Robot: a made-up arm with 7 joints. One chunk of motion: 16 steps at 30 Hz.
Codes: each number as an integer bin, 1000 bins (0 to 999) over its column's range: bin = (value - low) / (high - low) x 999, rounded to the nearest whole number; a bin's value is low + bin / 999 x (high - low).
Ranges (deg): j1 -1.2..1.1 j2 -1.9..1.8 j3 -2.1..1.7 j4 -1..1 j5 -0.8..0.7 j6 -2.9..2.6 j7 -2.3..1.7
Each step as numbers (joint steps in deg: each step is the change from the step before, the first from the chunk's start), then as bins.
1 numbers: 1.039 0.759 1.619 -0.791 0.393 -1.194 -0.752
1 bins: 973 718 978 104 795 310 387
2 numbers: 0.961 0.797 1.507 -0.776 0.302 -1.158 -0.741
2 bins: 939 728 948 112 734 316 389
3 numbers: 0.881 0.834 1.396 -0.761 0.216 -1.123 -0.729
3 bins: 904 738 919 119 677 323 392
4 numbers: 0.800 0.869 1.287 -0.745 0.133 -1.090 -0.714
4 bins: 869 748 890 127 621 329 396
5 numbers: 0.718 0.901 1.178 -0.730 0.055 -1.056 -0.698
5 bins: 833 756 862 135 569 335 400
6 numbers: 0.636 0.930 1.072 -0.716 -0.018 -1.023 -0.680
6 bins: 797 764 834 142 521 341 405
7 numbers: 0.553 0.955 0.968 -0.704 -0.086 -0.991 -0.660
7 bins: 761 771 807 148 476 347 410
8 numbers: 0.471 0.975 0.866 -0.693 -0.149 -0.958 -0.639
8 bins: 726 776 780 153 434 353 415
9 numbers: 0.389 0.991 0.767 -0.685 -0.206 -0.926 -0.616
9 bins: 690 781 754 157 396 359 421
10 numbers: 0.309 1.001 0.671 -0.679 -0.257 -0.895 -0.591
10 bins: 655 783 728 160 362 364 427
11 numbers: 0.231 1.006 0.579 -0.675 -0.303 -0.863 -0.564
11 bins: 622 785 704 162 331 370 434
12 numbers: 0.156 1.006 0.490 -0.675 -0.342 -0.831 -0.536
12 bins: 589 785 681 162 305 376 441
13 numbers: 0.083 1.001 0.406 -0.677 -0.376 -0.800 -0.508
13 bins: 557 783 659 161 282 381 448
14 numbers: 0.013 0.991 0.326 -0.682 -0.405 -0.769 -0.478
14 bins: 527 781 638 159 263 387 455
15 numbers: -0.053 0.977 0.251 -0.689 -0.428 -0.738 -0.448
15 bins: 498 777 618 155 248 393 463
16 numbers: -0.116 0.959 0.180 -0.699 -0.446 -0.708 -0.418
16 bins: 471 772 599 150 236 398 470
